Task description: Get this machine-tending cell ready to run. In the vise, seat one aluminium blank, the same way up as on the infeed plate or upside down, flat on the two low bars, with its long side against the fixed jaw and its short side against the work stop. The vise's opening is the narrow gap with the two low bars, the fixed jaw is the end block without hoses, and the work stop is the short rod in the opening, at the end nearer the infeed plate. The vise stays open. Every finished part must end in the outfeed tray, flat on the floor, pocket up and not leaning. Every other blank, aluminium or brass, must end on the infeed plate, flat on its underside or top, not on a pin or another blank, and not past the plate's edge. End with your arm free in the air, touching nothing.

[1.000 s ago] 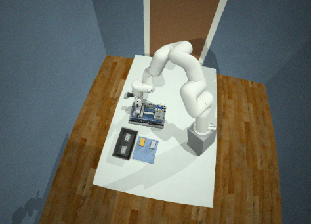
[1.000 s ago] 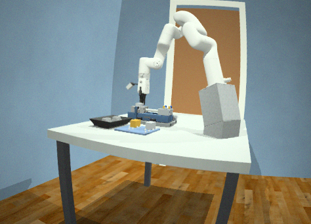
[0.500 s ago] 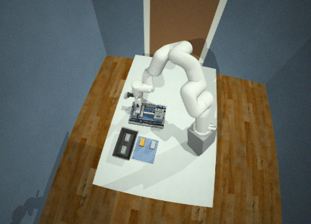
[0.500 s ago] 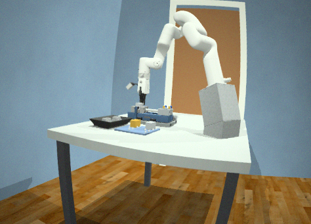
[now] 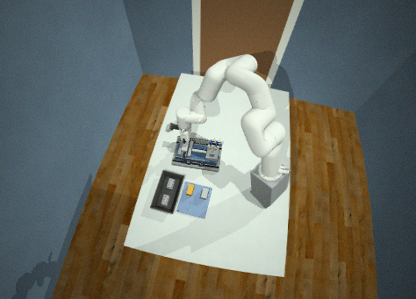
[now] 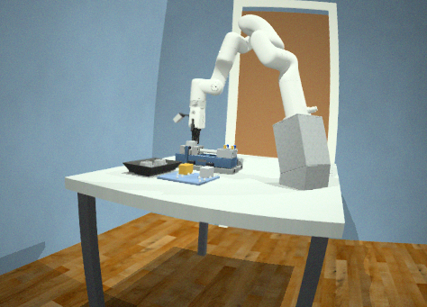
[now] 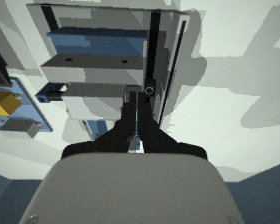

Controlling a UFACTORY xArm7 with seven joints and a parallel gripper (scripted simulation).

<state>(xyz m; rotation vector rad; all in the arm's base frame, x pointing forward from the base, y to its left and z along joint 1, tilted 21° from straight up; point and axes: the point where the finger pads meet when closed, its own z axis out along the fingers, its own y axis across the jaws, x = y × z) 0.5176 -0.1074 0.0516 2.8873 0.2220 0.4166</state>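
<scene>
Right now the fixed jaw is 2 cm ahead of my hand, 5 cm to the left of it and 4 cm below it. Also, from my hand: vise (8 cm behind, 3 cm to the left, 8 cm below); hosed end block (17 cm behind, 2 cm to the left, 4 cm below); grey rail (7 cm behind, 6 cm to the right, 9 cm below).
</scene>
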